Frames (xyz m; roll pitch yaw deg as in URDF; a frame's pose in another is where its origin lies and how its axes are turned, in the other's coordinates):
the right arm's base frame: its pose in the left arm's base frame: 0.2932 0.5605 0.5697 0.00 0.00 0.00
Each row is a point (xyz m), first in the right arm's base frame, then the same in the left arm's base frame.
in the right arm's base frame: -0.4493 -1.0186 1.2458
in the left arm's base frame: -0.1561 -0.4581 1.8155
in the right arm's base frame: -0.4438 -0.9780 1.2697
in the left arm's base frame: -0.1506 -0.4175 1.8394
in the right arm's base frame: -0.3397 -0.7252 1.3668
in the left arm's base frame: -0.0465 -0.1647 1.9365
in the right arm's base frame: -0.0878 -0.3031 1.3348
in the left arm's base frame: 0.2054 0.2574 1.9045
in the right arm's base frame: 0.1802 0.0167 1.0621
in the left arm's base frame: 0.4734 0.5772 1.6318
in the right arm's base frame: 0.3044 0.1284 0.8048
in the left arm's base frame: 0.5976 0.6889 1.3745
